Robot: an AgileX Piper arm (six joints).
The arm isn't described. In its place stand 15 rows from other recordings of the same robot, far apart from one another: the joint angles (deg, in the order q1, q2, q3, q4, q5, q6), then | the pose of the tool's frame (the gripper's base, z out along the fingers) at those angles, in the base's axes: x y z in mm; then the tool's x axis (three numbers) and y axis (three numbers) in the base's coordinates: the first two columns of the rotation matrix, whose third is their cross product.
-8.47 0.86 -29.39 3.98 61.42 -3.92 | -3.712 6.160 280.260 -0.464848 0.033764 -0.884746 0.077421 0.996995 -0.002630
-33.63 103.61 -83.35 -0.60 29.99 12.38 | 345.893 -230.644 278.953 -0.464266 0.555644 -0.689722 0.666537 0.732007 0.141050
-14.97 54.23 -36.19 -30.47 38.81 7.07 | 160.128 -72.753 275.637 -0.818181 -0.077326 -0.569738 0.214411 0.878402 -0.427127
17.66 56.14 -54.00 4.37 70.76 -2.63 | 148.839 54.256 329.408 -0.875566 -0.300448 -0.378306 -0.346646 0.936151 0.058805
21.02 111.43 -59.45 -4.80 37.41 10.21 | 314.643 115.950 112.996 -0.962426 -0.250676 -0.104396 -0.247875 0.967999 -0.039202
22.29 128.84 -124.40 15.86 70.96 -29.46 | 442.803 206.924 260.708 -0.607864 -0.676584 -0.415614 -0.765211 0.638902 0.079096
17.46 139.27 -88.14 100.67 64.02 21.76 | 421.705 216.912 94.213 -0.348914 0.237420 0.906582 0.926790 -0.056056 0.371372
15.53 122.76 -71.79 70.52 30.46 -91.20 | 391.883 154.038 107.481 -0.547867 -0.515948 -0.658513 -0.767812 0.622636 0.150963
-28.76 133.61 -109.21 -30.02 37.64 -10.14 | 441.195 -273.864 168.944 -0.928962 -0.108889 -0.353797 0.109045 0.832851 -0.542649
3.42 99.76 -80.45 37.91 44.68 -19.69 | 381.517 62.185 289.164 -0.830462 0.096137 -0.548717 -0.186125 0.880509 0.435961
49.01 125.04 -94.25 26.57 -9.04 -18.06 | 343.005 384.971 215.139 -0.298749 -0.126238 -0.945946 -0.673227 0.730416 0.115144
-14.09 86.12 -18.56 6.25 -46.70 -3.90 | 232.626 -65.822 169.895 -0.265709 0.073785 -0.961226 0.318379 0.947841 -0.015251
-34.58 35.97 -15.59 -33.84 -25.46 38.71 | 119.038 -55.598 284.335 0.134544 0.061620 -0.988990 0.340423 0.934444 0.104534
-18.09 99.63 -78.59 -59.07 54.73 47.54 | 334.126 -176.190 295.569 -0.708479 0.278580 -0.648421 0.676857 0.528347 -0.512556
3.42 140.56 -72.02 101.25 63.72 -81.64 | 400.727 104.117 28.903 -0.929227 0.201079 -0.310006 -0.214646 0.389160 0.895813
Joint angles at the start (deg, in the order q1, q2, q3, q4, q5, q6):
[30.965 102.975 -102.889 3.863 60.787 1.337]
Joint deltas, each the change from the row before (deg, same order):
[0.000 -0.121 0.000 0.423 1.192 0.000]
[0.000 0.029 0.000 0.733 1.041 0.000]
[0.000 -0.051 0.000 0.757 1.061 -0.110]
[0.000 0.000 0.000 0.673 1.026 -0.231]
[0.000 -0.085 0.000 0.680 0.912 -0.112]
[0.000 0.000 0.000 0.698 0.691 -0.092]
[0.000 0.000 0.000 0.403 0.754 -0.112]
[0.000 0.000 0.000 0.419 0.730 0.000]
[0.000 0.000 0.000 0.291 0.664 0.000]
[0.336 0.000 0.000 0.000 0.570 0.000]
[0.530 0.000 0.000 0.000 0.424 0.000]
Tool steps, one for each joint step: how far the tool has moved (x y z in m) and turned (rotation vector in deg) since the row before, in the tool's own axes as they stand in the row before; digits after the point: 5 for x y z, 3 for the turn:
[0.00185 0.00061 -0.00099 -0.350 1.080 0.195]
[0.00168 0.00098 0.00021 -0.624 1.085 0.341]
[0.00170 0.00107 -0.00043 -0.657 1.025 0.223]
[0.00165 0.00093 -0.00002 -0.588 1.038 0.058]
[0.00147 0.00103 -0.00069 -0.610 0.838 0.160]
[0.00111 0.00100 -0.00001 -0.629 0.700 0.188]
[0.00120 0.00057 -0.00001 -0.361 0.759 0.045]
[0.00117 0.00060 -0.00001 -0.379 0.735 0.158]
[0.00106 0.00042 -0.00001 -0.263 0.667 0.107]
[0.00113 0.00223 0.00029 -0.138 0.624 -0.298]
[0.00104 0.00352 0.00046 -0.220 0.509 -0.472]

